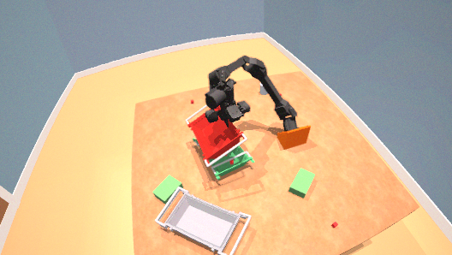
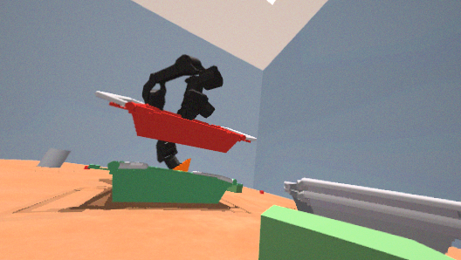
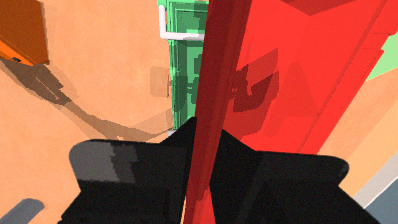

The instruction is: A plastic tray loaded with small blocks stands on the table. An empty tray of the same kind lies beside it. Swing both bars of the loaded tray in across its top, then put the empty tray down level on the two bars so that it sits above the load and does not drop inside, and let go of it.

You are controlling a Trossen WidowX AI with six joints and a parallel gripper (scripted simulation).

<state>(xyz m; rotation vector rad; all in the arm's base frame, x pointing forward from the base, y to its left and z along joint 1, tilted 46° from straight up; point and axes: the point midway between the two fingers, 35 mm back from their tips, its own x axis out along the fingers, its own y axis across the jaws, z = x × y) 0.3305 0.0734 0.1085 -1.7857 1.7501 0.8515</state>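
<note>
Right now my gripper tip is 7 cm short of the red tray, 1 cm to the right of it and 1 cm below it.
</note>
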